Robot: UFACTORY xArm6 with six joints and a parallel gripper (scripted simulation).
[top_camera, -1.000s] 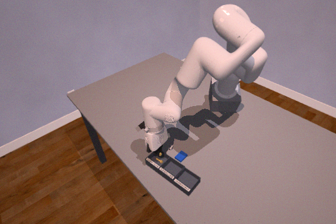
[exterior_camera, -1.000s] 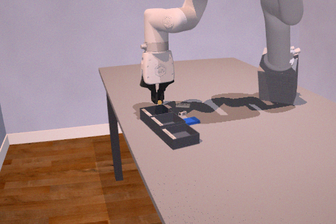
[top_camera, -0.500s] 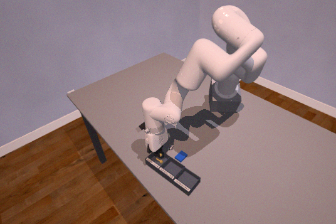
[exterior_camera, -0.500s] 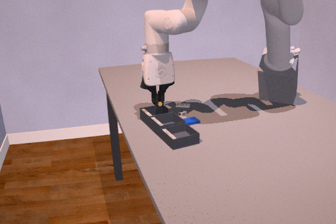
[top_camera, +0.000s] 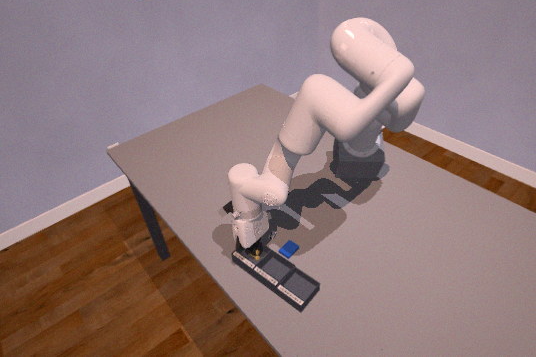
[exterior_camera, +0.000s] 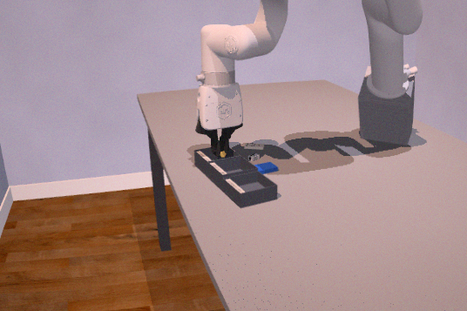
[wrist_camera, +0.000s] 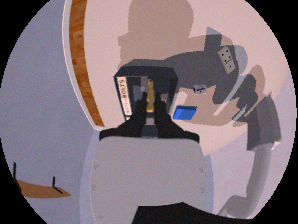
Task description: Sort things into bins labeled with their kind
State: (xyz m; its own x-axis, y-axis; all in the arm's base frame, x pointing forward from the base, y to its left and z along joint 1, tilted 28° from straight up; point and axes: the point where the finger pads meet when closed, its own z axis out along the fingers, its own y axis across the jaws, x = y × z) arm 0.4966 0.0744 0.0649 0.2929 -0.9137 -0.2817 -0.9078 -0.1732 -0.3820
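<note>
Right now the blue block is 100 mm behind my hand, 30 mm to the left of it and 50 mm below it. Round my hand: cream domino: 100 mm behind, 130 mm to the right, 50 mm below.
</note>
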